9 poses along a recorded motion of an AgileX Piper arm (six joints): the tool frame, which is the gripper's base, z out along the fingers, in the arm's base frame.
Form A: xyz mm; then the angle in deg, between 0 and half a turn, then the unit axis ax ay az.
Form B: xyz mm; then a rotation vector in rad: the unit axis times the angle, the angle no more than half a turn. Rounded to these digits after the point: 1 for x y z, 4 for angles.
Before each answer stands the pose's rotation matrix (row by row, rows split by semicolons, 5 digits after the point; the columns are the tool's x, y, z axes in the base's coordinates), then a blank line. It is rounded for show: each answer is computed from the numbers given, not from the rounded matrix.
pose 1, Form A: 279.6 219.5 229.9 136.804 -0.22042 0.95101 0.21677
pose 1, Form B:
-0.64501 -0.51082 0.56835; -0.21406 0.83475 0.50732; -0.73358 0.20556 -0.64777

279.6 219.5 229.9 -0.5263 2.2707 0.5176
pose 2, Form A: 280.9 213.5 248.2 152.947 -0.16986 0.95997 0.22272
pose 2, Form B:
-0.83604 -0.40958 0.36509; -0.20698 0.85167 0.48147; -0.50813 0.32696 -0.79681

280.9 213.5 248.2 -0.4534 2.5626 0.5945
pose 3, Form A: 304.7 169.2 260.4 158.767 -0.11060 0.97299 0.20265
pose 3, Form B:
-0.90848 -0.28131 0.30907; -0.13453 0.89702 0.42102; -0.39568 0.34091 -0.85277

304.7 169.2 260.4 -0.3065 2.6961 0.5615
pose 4, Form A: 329.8 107.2 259.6 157.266 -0.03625 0.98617 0.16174
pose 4, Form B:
-0.91978 -0.13122 0.36984; -0.00621 0.94719 0.32062; -0.39238 0.29260 -0.87202

329.8 107.2 259.6 -0.0995 2.7068 0.4439
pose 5, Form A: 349.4 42.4 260.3 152.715 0.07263 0.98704 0.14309
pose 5, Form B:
-0.87877 0.06981 0.47211; 0.20100 0.95137 0.23346; -0.43285 0.30005 -0.85007

349.4 42.4 260.3 0.1936 2.6308 0.3814
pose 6, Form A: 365.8 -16.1 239.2 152.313 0.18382 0.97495 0.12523
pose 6, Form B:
-0.82179 0.27972 0.49641; 0.39610 0.90672 0.14480; -0.40960 0.31562 -0.85593

365.8 -16.1 239.2 0.4887 2.5918 0.3329
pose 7, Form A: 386.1 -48.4 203.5 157.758 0.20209 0.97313 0.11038
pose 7, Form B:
-0.84695 0.33690 0.41130; 0.42047 0.89790 0.13034; -0.32539 0.28333 -0.90213

386.1 -48.4 203.5 0.5564 2.6794 0.3039
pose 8, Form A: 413.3 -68.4 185.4 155.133 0.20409 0.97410 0.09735
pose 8, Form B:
-0.82784 0.33824 0.44752; 0.42011 0.90248 0.09504; -0.37173 0.26669 -0.88921

413.3 -68.4 185.4 0.5526 2.6375 0.2636
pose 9, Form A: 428.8 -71.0 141.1 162.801 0.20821 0.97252 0.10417
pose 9, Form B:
-0.87052 0.36512 0.32997; 0.42673 0.89402 0.13652; -0.24516 0.25965 -0.93407

428.8 -71.0 141.1 0.5916 2.7633 0.2960
